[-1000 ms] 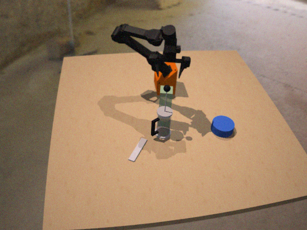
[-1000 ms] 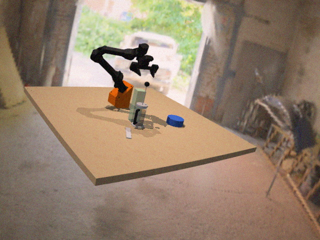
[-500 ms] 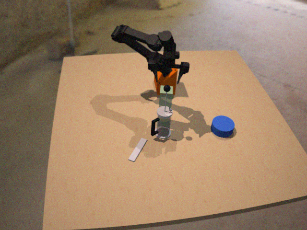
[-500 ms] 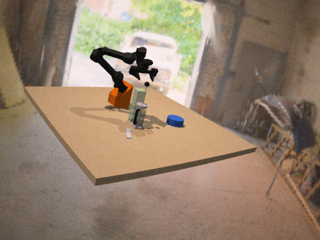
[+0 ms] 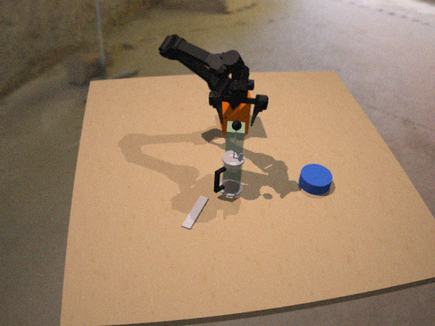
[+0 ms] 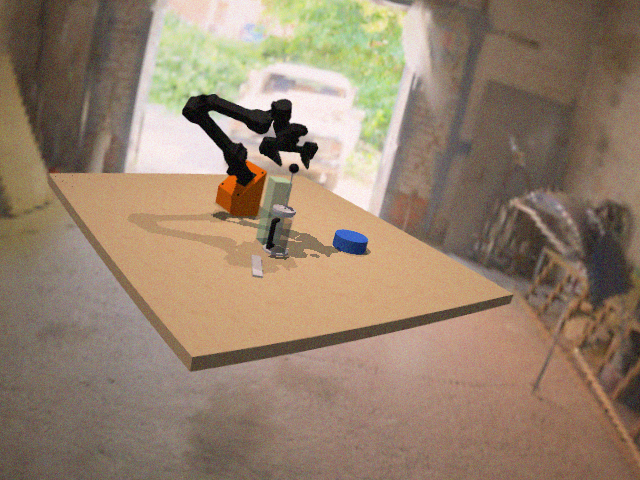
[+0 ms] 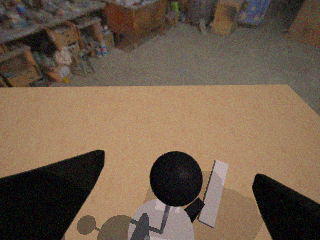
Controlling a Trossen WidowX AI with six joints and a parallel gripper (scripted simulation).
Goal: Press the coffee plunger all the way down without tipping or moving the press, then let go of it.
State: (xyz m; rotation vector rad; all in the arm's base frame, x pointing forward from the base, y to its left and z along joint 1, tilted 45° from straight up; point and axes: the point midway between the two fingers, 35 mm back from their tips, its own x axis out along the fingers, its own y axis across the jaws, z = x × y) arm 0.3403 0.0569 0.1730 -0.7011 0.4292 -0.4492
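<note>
The coffee press lies 15 cm below my gripper tip, 1 cm to the right of it and 1 cm ahead of it.
</note>
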